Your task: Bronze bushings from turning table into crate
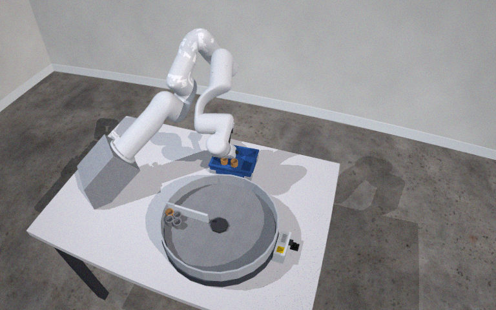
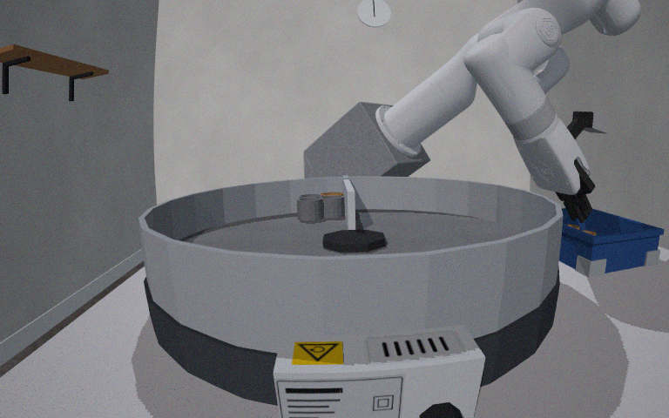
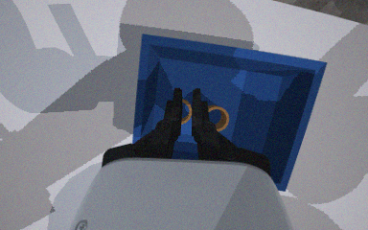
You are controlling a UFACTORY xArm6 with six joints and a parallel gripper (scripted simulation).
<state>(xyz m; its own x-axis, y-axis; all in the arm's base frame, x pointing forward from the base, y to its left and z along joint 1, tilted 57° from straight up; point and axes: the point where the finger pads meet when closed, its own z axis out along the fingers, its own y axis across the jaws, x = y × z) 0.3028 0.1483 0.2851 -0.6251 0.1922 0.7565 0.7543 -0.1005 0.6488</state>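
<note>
The blue crate is 40 mm below my hand, 40 mm ahead of it and 10 mm to the left of it. Round my hand: turning table 320 mm to the right, 190 mm ahead, 10 mm below.
</note>
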